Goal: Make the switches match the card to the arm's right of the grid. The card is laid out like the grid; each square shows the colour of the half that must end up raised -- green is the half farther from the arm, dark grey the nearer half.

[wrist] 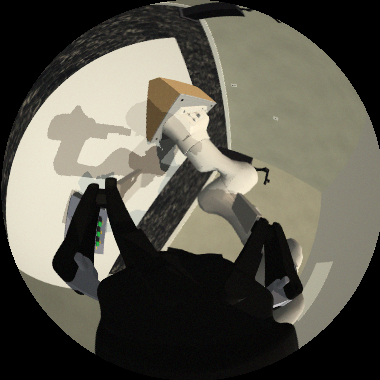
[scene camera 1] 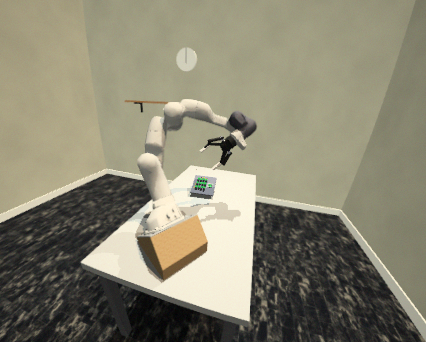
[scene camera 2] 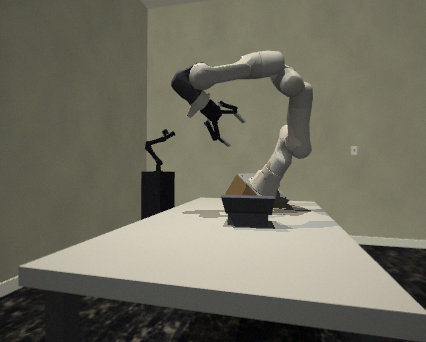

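The switch box (scene camera 1: pixel 196 193) (scene camera 2: pixel 248 205) is a grey console on the table, with rows of small green and dark switches facing up in scene camera 1. A small card (scene camera 1: pixel 210 185) with green marks lies beside the grid on its right; its squares are too small to read. In scene camera 2 the box shows from its back and its switches are hidden. In the wrist view the box (wrist: pixel 99 245) is partly hidden behind a finger, with a row of green showing. My gripper (scene camera 1: pixel 209 158) (scene camera 2: pixel 233 130) (wrist: pixel 188 189) is open and empty, tilted, and high above the box.
The arm's base stands on an angled wooden block (scene camera 1: pixel 180 247) (scene camera 2: pixel 237 186) (wrist: pixel 162 95) on the white table (scene camera 1: pixel 225 285) (scene camera 2: pixel 190 260) (wrist: pixel 40 200). A black pedestal (scene camera 2: pixel 158 195) with a small dark arm stands beyond the table. A brown shelf (scene camera 1: pixel 145 102) is on the wall.
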